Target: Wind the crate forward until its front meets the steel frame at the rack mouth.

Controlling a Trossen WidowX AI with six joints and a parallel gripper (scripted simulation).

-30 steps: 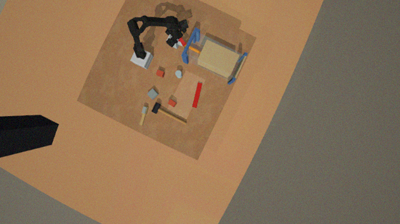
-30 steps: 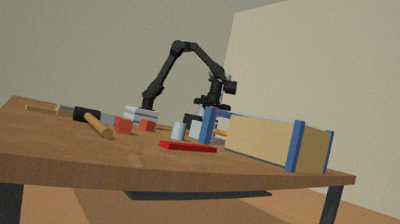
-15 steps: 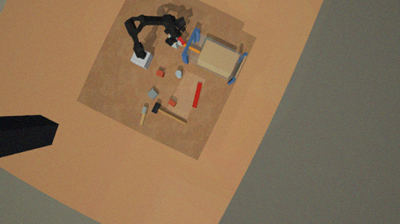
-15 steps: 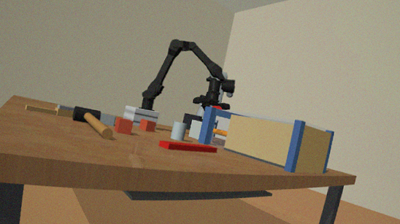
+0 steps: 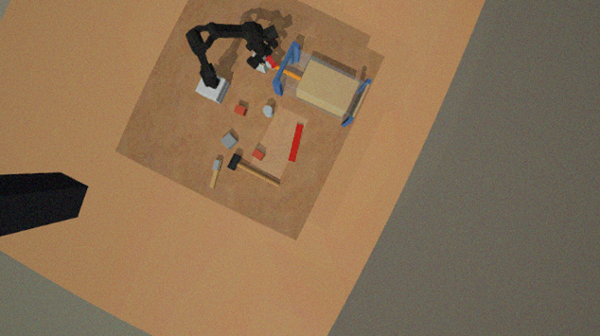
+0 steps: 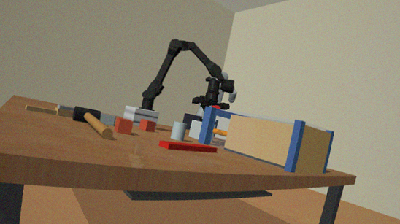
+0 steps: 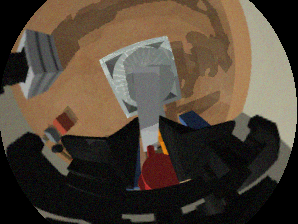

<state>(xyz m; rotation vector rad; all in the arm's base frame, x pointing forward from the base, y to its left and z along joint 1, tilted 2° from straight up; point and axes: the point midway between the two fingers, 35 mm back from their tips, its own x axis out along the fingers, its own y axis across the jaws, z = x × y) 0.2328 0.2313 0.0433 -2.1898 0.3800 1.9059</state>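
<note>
The red knob is 50 mm ahead of my gripper tip, 10 mm to the right of it and 40 mm above it. Round my gripper tip: winch handle (10 mm ahead, 10 mm above); clear-panelled cubby (350 mm ahead, 10 mm above); grey hand winch (60 mm behind, 10 mm to the left, 70 mm below).
</note>
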